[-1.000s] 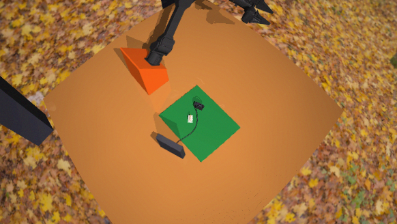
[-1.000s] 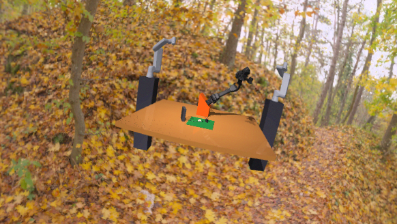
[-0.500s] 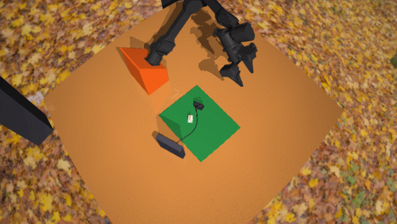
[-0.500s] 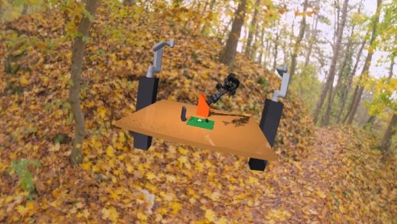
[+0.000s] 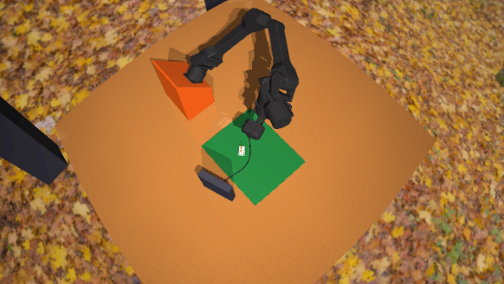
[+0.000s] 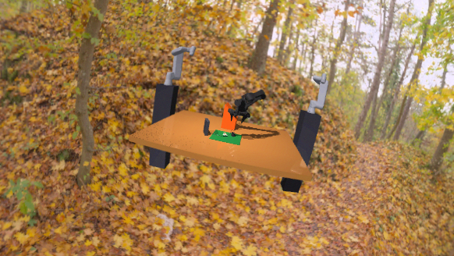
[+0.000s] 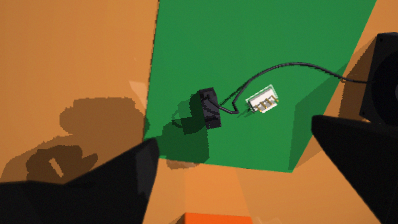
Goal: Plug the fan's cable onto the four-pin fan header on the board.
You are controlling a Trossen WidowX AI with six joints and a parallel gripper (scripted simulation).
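Now: the dark plug 4 cm behind my gripper tip, 1 cm to the right of it and 12 cm below it. Also, from my gripper tip: green board 1 cm ahead, 6 cm to the right, 15 cm below; then white four-pin fan header 2 cm behind, 8 cm to the right, 14 cm below; then dark flat fan 3 cm ahead, 23 cm to the right, 8 cm below.
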